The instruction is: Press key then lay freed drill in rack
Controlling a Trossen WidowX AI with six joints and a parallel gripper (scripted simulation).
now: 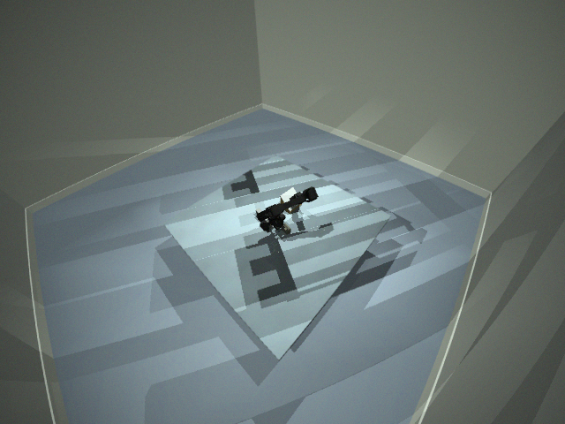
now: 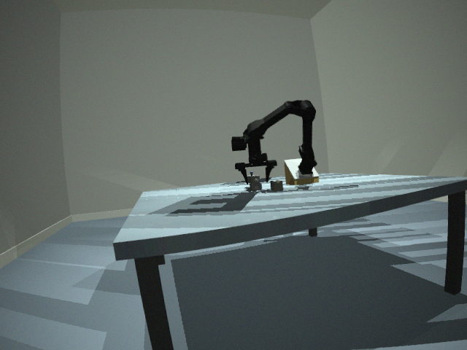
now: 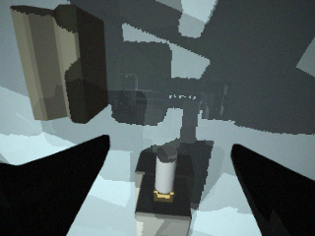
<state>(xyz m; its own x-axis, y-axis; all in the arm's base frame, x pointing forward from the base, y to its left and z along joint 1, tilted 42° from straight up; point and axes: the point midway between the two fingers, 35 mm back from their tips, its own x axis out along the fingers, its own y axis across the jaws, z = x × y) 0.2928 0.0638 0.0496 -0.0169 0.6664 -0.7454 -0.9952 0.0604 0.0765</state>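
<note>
Right now the drill is 6 cm to the right of my gripper tip, 1 cm behind it and 1 cm above it. The rest, counted from my gripper tip: rack (7 cm behind, 6 cm to the left, 2 cm below).
</note>
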